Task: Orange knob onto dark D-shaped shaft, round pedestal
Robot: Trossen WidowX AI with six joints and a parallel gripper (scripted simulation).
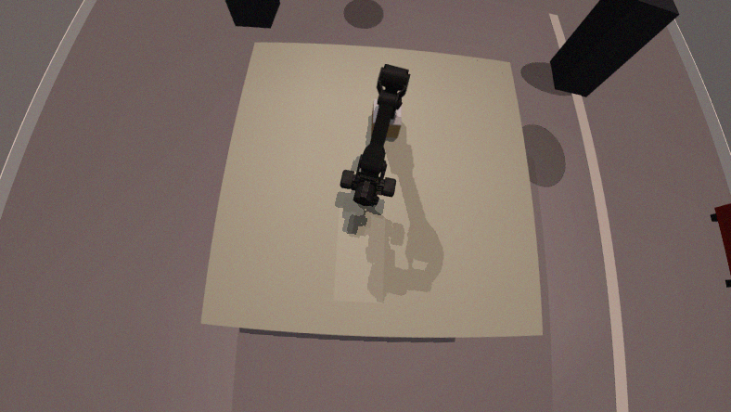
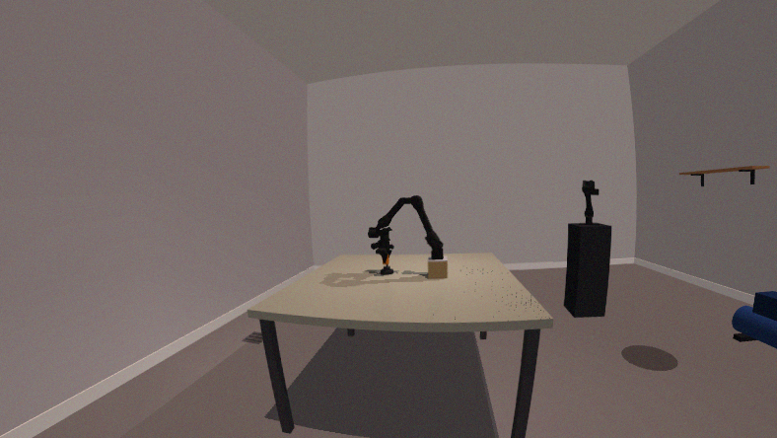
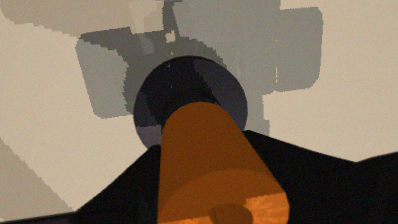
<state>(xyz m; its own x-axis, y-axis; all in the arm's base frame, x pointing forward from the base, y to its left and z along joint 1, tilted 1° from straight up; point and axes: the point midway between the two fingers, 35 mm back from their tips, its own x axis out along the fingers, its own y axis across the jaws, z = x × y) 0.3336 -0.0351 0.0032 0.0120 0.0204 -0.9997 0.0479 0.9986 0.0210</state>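
The round pedestal lies 4 cm below my gripper tip and 1 cm behind it. Round my gripper tip: orange knob (2 cm above).
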